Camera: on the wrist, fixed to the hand. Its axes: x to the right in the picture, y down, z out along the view.
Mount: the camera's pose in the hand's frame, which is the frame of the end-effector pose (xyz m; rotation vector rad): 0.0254 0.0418 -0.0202 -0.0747 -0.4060 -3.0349
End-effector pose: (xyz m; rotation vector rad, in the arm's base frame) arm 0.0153 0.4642 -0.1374 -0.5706 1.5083 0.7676
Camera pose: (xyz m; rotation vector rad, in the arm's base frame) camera -0.0315 0.4786 -0.1574 -1.5719 -0.7752 -1.3894
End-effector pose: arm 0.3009 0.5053 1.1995 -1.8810 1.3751 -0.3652
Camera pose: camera 0.2693 0.4687 1.1779 1.7744 2.2695 0.8189
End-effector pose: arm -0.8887 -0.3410 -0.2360 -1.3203 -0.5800 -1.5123
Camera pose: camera -0.8578 -0.3834 -0.2287 -0.2755 1.3697 1.0362
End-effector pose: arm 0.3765 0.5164 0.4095 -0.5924 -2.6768 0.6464
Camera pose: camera 0.3759 0.5693 0.4113 2.7955 -0.7956 -0.4329
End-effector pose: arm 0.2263 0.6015 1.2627 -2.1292 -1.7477 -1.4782
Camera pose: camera 0.2438 0.5941 1.3121 -1.0941 1.6176 -0.1187
